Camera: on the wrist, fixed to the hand. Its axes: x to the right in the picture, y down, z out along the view.
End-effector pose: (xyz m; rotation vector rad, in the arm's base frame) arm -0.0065 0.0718 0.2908 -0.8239 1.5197 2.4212
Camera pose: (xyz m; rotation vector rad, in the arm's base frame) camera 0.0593 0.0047 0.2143 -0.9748 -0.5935 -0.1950
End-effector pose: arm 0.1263 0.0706 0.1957 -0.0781 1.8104 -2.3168
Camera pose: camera 0.1060 0.1869 0.2230 1.4170 0.1171 0.1958
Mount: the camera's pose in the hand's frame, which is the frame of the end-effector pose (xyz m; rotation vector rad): -0.0043 -0.0556 -0.1076 -0.0377 0.1564 3.0960
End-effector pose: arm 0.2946 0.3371 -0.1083 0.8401 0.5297 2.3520
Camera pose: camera 0.2467 0.3582 -0.2176 -0.3267 0.6384 -0.6796
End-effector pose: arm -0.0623 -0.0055 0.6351 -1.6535 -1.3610 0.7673
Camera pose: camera 0.0037 -0.0303 0.7336 1.5472 -1.7848 -1.0355
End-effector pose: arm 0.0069 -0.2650 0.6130 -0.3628 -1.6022 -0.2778
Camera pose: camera 0.0838 -0.3585 0.6180 -2.0326 0.5156 1.8521
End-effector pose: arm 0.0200 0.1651 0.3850 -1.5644 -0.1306 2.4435
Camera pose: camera 0.1274 0.2123 0.3544 0.2101 -1.1198 -0.2285
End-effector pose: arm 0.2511 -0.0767 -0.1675 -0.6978 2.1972 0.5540
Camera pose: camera 0.2319 -0.1796 -0.1064 -2.2710 -0.8321 -1.0222
